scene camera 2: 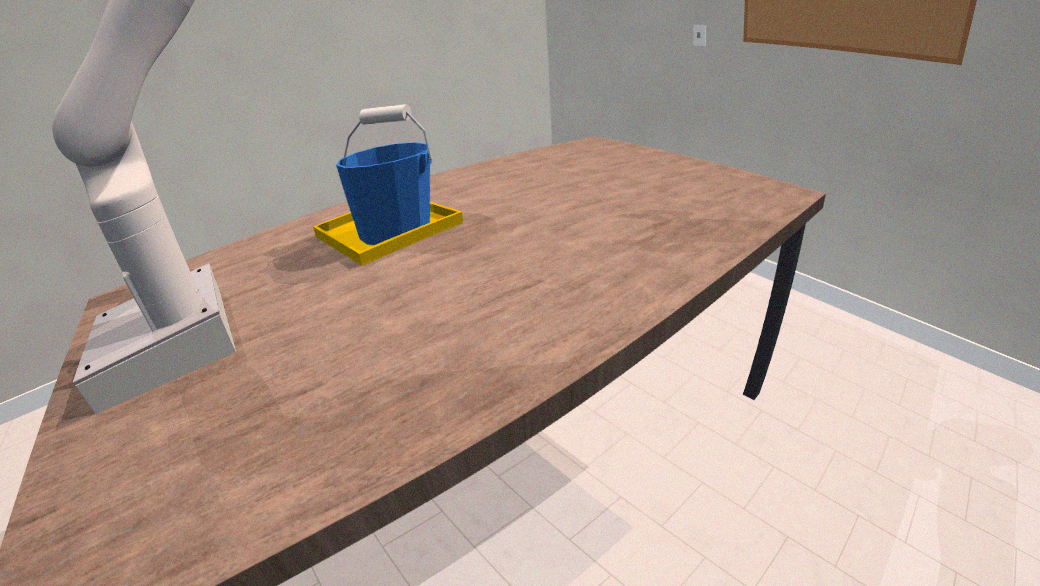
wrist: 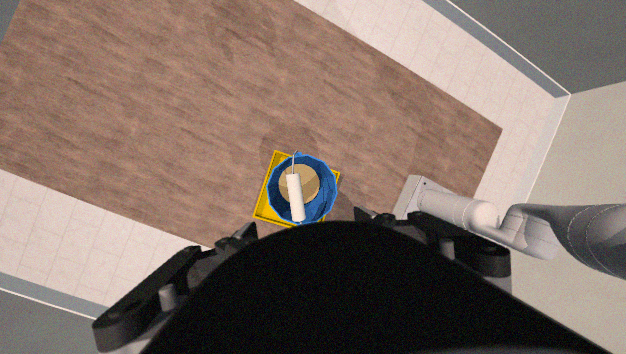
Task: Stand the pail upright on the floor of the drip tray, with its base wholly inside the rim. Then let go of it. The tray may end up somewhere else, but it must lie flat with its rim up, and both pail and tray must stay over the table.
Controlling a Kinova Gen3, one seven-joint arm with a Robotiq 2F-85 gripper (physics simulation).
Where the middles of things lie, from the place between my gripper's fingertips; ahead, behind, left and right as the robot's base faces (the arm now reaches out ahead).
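There is the yellow drip tray [scene camera 2: 340, 233]. Measured from my hand, the tray is 490 mm below, and it is also 50 mm to the left of my hand and 30 mm behind it.
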